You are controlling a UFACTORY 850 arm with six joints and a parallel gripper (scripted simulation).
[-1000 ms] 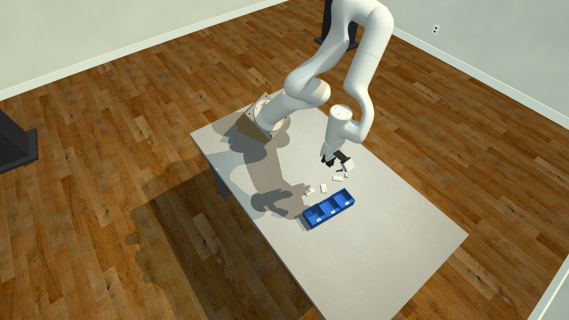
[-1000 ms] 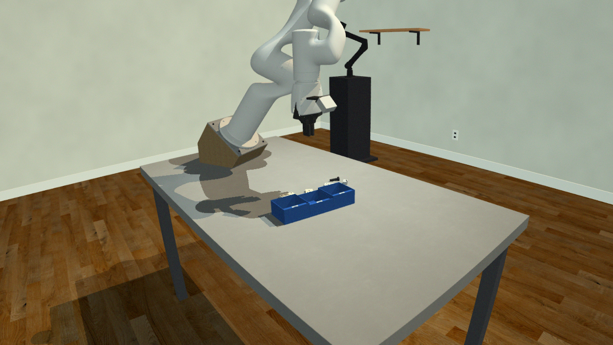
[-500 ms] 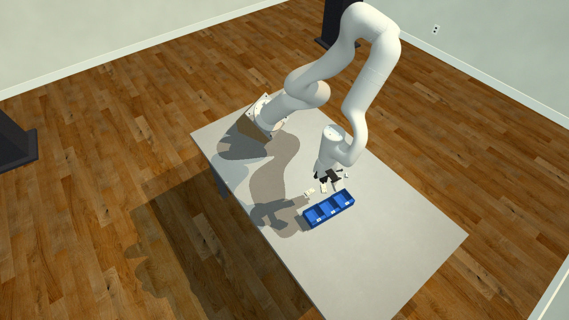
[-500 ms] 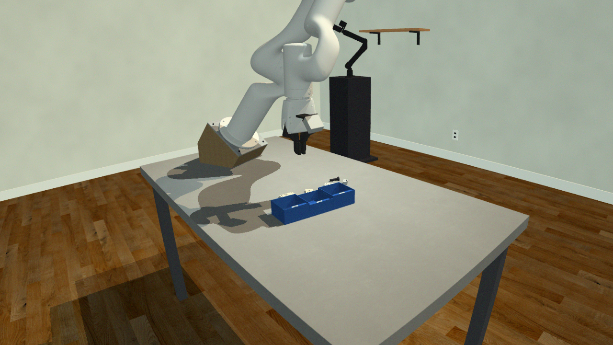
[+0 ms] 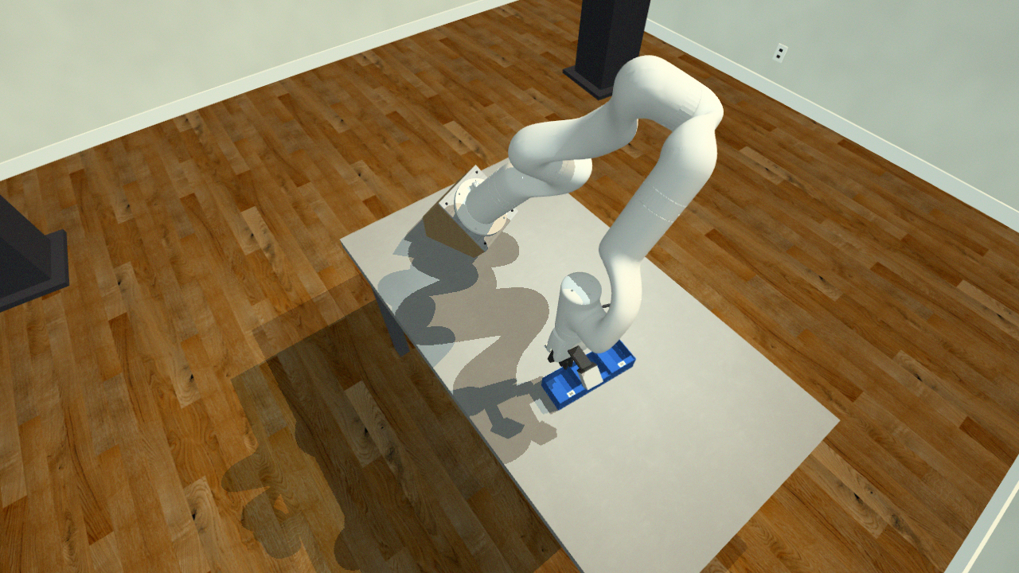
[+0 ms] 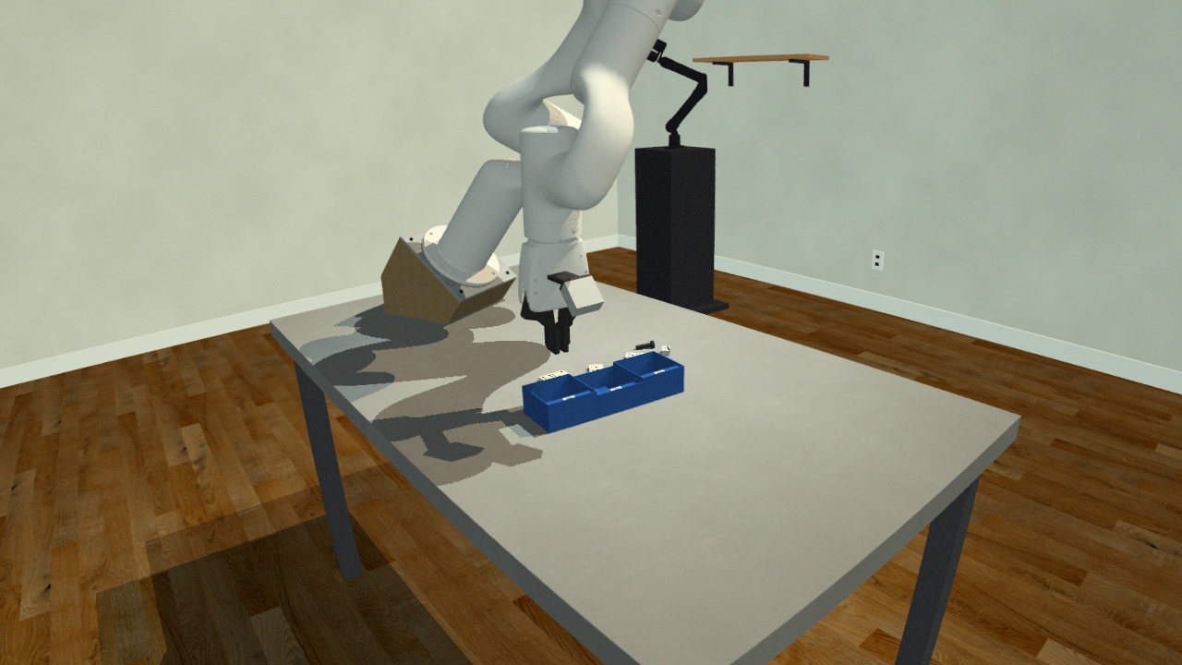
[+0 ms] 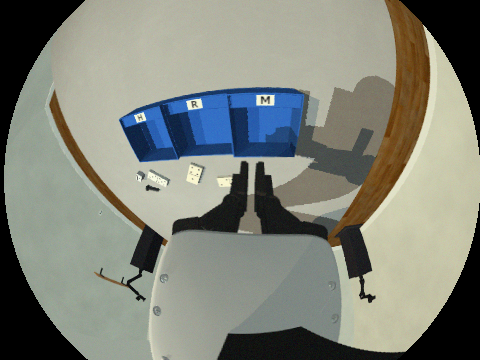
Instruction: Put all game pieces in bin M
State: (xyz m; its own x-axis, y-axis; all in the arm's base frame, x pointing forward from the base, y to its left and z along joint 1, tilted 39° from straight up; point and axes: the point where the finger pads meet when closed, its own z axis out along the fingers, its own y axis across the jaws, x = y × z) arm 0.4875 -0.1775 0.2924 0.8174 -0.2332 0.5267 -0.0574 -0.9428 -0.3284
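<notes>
Right now the blue three-part bin is 30 mm ahead of my hand, 70 mm to the left of it and 90 mm below it. The rest, counted from my hand: white part 90 mm behind, 280 mm to the left, 110 mm below; black bolt 130 mm behind, 270 mm to the left, 110 mm below; white domino 90 mm behind, 220 mm to the left, 110 mm below.
</notes>
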